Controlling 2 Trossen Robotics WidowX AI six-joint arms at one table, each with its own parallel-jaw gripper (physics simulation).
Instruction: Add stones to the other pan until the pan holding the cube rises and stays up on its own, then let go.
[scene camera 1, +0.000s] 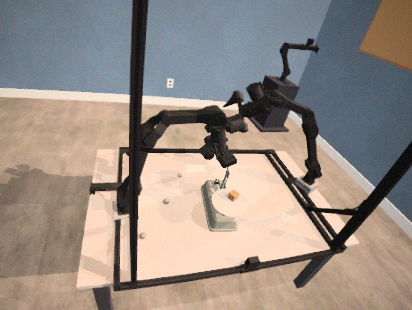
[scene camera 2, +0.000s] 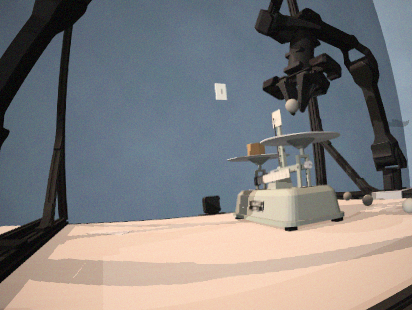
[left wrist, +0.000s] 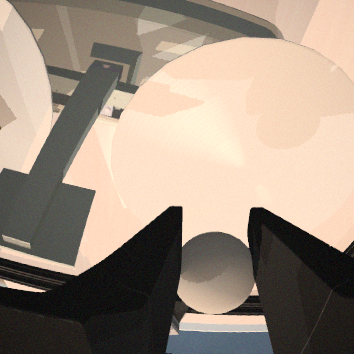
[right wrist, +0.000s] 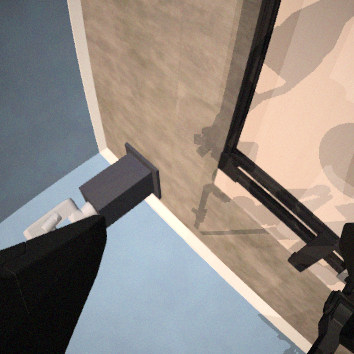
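Where they show: left gripper, fingertip midpoint: (scene camera 2: 297, 113) (left wrist: 215, 218); right gripper, fingertip midpoint: (scene camera 2: 331, 2) (right wrist: 230, 233); left arm's base at its link origin: (scene camera 1: 125, 208) (scene camera 2: 393, 190); right arm's base at its link origin: (scene camera 1: 308, 180).
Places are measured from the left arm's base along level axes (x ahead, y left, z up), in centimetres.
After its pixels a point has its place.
A pale green balance scale (scene camera 1: 218, 215) @(x 35.7, y -15.1, z 4.7 cm) (scene camera 2: 291, 206) @(x 48.7, y 5.4, z 1.9 cm) stands mid-table. An orange cube (scene camera 1: 233, 195) @(x 40.1, y -14.5, z 15.1 cm) (scene camera 2: 255, 149) @(x 42.0, y -12.3, z 13.8 cm) sits on its lower pan (scene camera 1: 223, 206) @(x 35.3, y -16.8, z 12.3 cm) (scene camera 2: 241, 158) @(x 44.3, y -14.9, z 12.1 cm). The other pan (scene camera 2: 321, 135) @(x 42.6, y 8.3, z 13.3 cm) (left wrist: 246, 140) @(x 40.9, y 2.8, z 13.4 cm) is empty and stands higher. My left gripper (scene camera 1: 227, 160) @(x 40.3, y 0.7, z 19.2 cm) (scene camera 2: 299, 99) @(x 40.3, y 0.7, z 19.2 cm) (left wrist: 215, 218) @(x 40.3, y 0.7, z 19.2 cm) is shut on a round grey stone (scene camera 2: 291, 105) @(x 42.5, y 1.6, z 20.4 cm) (left wrist: 215, 272) @(x 40.3, y 0.6, z 21.3 cm) and holds it a little above the empty pan. My right gripper (scene camera 1: 235, 106) is open and empty, high beyond the table's far edge.
Three loose stones (scene camera 1: 179, 174) @(x 28.7, y 17.2, z 0.1 cm) (scene camera 1: 166, 200) @(x 17.9, y 0.9, z 0.3 cm) (scene camera 1: 142, 235) @(x 4.6, y -14.9, z 0.3 cm) lie on the table left of the scale; one shows in scene camera 2 (scene camera 2: 347, 195) @(x 6.0, y -13.5, z -0.4 cm). A black frame with a tall post (scene camera 1: 137, 123) @(x -0.8, y -32.2, z 58.9 cm) rims the table. A dark pedestal (scene camera 1: 277, 101) stands on the floor behind.
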